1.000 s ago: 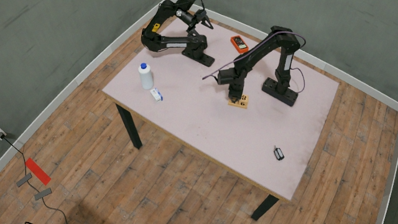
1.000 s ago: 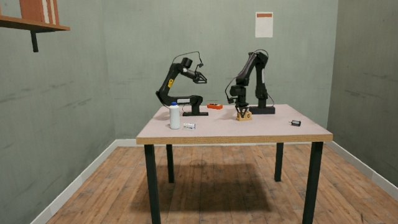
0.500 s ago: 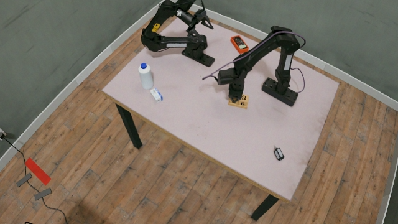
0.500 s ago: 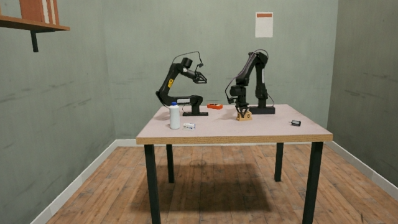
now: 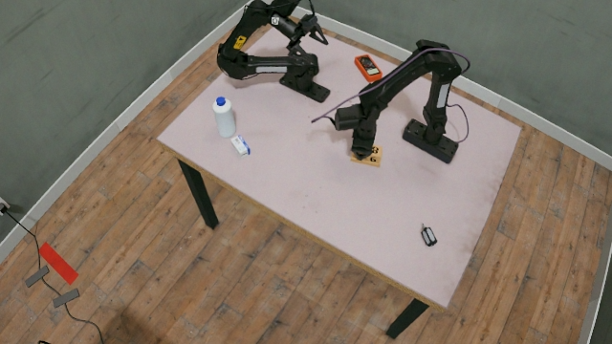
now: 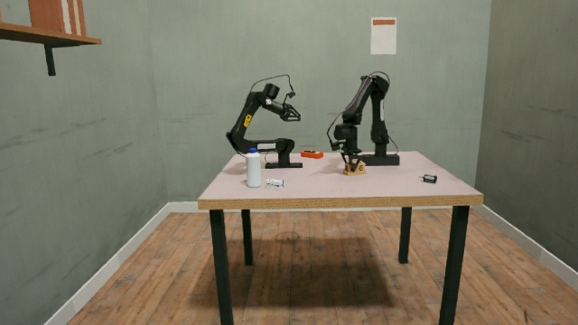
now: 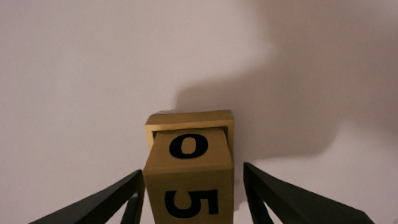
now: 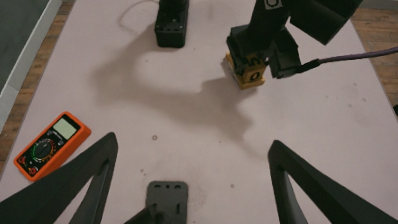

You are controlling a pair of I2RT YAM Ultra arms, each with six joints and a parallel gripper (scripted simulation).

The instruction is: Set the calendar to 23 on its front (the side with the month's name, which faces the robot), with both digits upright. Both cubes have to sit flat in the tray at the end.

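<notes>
The wooden tray lies 3 cm below my left hand, 2 cm to the left of it and 1 cm behind it. Round my left hand: number cube: 4 cm to the left, 1 cm behind; then white bottle: 46 cm to the right, 15 cm ahead, 4 cm above; then black object: 32 cm to the left, 16 cm ahead, 2 cm below.
</notes>
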